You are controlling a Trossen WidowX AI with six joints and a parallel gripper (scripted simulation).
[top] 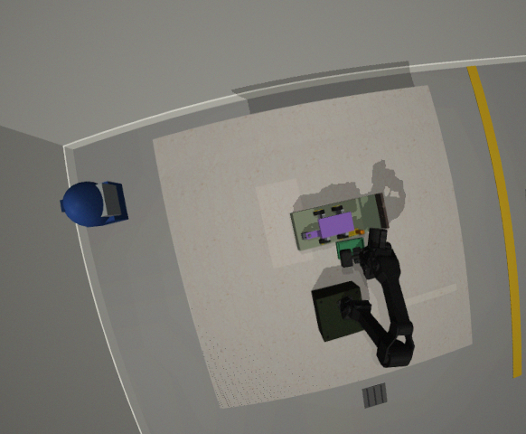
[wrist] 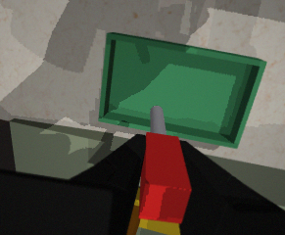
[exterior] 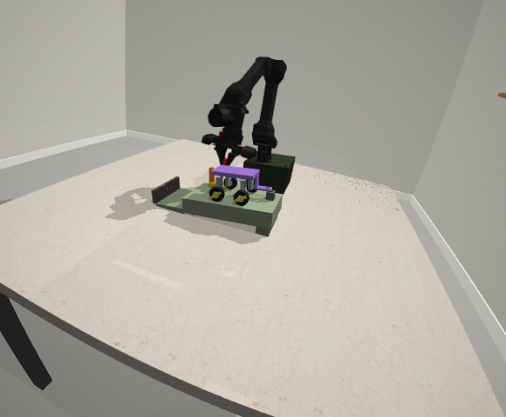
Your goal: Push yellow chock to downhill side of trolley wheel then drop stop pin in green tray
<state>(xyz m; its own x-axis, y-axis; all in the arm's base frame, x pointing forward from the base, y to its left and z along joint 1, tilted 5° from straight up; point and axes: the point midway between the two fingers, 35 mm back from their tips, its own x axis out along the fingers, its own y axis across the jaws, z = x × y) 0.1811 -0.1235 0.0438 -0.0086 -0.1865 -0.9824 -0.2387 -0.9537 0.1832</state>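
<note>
Now: gripper tip 11 cm above the green tray and 1 cm to the right of it. Round my gripper tip: trolley: 14 cm ahead, 7 cm to the left; then chock: 7 cm ahead, 2 cm below, 1 cm to the right; then stop pin: right at my gripper tip.
</note>
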